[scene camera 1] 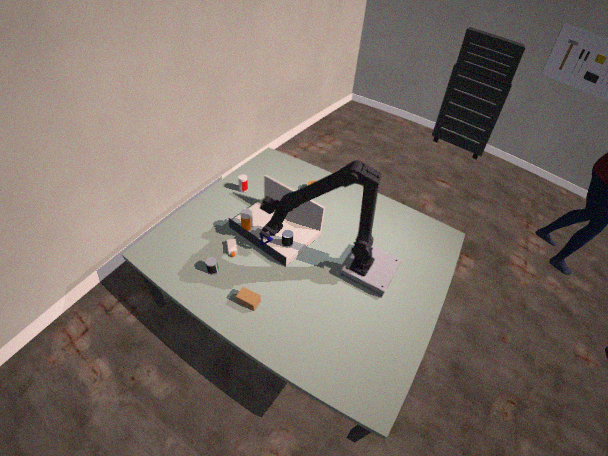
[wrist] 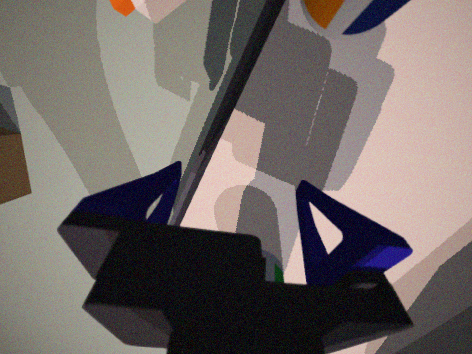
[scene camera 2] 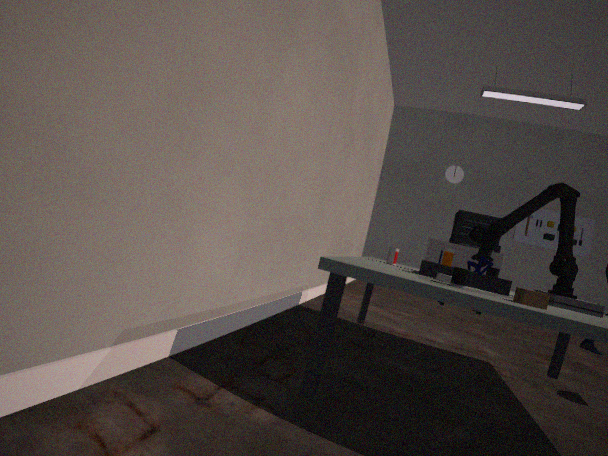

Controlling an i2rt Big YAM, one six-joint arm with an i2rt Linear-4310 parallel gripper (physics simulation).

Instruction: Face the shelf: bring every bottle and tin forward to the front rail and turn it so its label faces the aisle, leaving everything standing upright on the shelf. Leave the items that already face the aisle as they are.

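Places are measured from the arm's base along level axes (x ahead, y left, z up), in metres.
Where they show: gripper, fingertip midpoint: (scene camera 1: 266, 239) (wrist: 241, 177); arm's base at its link origin: (scene camera 1: 361, 264) (scene camera 2: 561, 295).
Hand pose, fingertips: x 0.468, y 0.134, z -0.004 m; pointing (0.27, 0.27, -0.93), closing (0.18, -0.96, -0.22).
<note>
Things, the pixels of their top centre, and the offset from my fingertips. Level surfaces: height alone.
- shelf floor at its surface level: 0.012 m down
- black tin with a grey top, top centre: (scene camera 1: 287, 233) 0.093 m back, 0.050 m right, 0.058 m up
- orange bottle with a grey top, top centre: (scene camera 1: 246, 212) (scene camera 2: 448, 248) 0.137 m ahead, 0.015 m right, 0.097 m up
- white bottle at its top centre: (scene camera 2: 394, 248) (scene camera 1: 242, 177) 0.394 m ahead, 0.287 m right, 0.046 m up
- white item with an orange end, top centre: (scene camera 2: 450, 275) (scene camera 1: 232, 246) 0.123 m ahead, 0.123 m left, 0.022 m down
- dark tin at its top centre: (scene camera 1: 211, 261) 0.115 m ahead, 0.280 m left, 0.020 m up
- orange-brown block at its top centre: (scene camera 2: 532, 290) (scene camera 1: 248, 295) 0.133 m back, 0.315 m left, 0.000 m up
My gripper (scene camera 1: 266, 237) (scene camera 2: 480, 266) (wrist: 241, 177) is open and empty, low over the shelf by its front rail (scene camera 1: 256, 241) (wrist: 227, 107). Its blue fingers stand apart, one near the rail, one over the shelf floor (scene camera 1: 306, 235). A black tin with a grey top (scene camera 1: 287, 238) stands upright behind the rail, on the arm-base side of the gripper; in the wrist view a grey and green sliver of it (wrist: 278, 274) shows past the gripper body. An orange bottle with a grey top (scene camera 1: 246, 221) (scene camera 2: 447, 258) (wrist: 324, 11) stands upright near the rail's other end. Label directions are unclear.
Off the shelf, a red and white bottle (scene camera 1: 243, 184) (scene camera 2: 396, 257) stands by the wall side. In front lie a white item with an orange end (scene camera 1: 231, 247), a dark tin (scene camera 1: 212, 266) and an orange-brown block (scene camera 1: 248, 298) (scene camera 2: 531, 298) (wrist: 12, 167). A grey panel (scene camera 1: 305, 212) borders the shelf's back.
</note>
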